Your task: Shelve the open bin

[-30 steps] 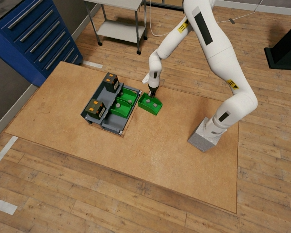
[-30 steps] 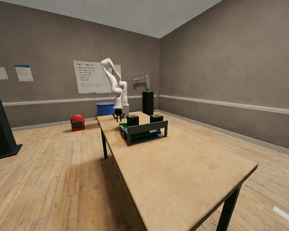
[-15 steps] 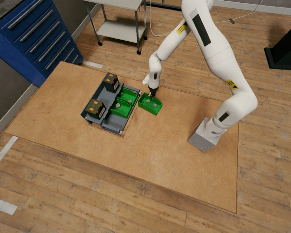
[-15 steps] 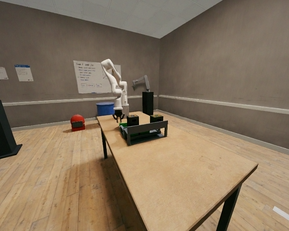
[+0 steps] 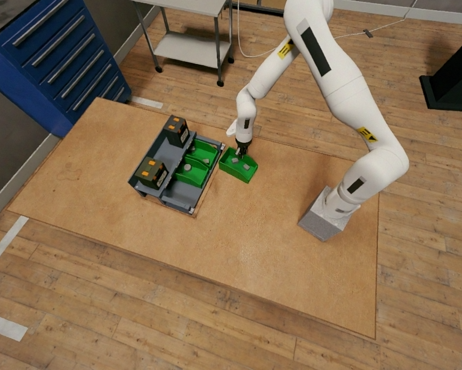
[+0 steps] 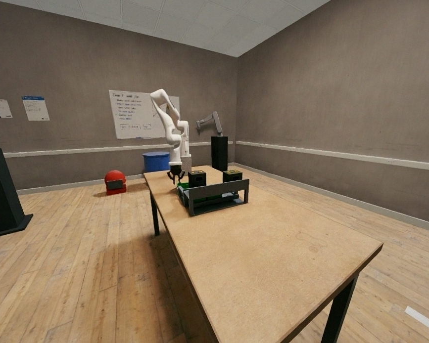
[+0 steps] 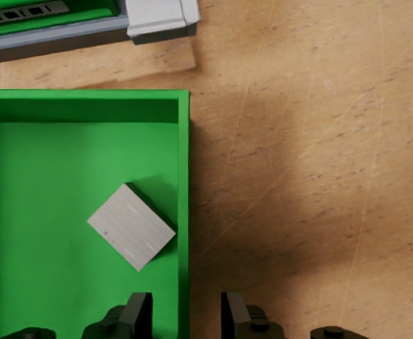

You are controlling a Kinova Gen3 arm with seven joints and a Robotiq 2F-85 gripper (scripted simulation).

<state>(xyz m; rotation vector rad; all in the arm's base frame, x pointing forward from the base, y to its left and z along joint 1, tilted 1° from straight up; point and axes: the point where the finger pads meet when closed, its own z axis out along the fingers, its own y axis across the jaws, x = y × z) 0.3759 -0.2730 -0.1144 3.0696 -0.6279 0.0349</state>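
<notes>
Now: hand 4 cm short of the grey part, 1 cm to the right of it and 6 cm above it. Also, from my hand: grey shelf 28 cm ahead, 11 cm to the left, 1 cm below.
</notes>
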